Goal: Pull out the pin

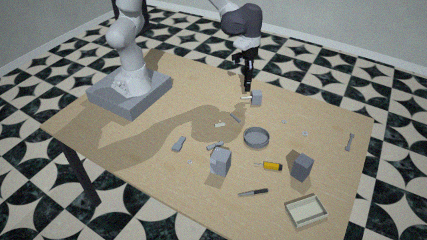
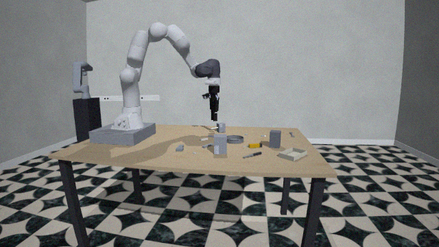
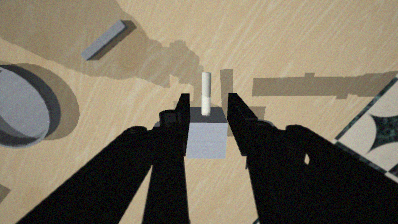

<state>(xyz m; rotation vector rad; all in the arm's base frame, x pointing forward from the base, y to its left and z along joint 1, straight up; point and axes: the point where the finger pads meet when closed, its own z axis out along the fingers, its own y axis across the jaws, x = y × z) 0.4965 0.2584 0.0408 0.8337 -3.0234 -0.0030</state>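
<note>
My gripper is now 1 cm short of the cream pin, 1 cm to the right of it and 9 cm above it. Also, from my hand: round grey dish 16 cm ahead, 22 cm to the right, 11 cm below; then short grey bar 1 cm ahead, 14 cm to the right, 11 cm below; then small grey block 4 cm ahead, 2 cm to the left, 9 cm below.
</note>
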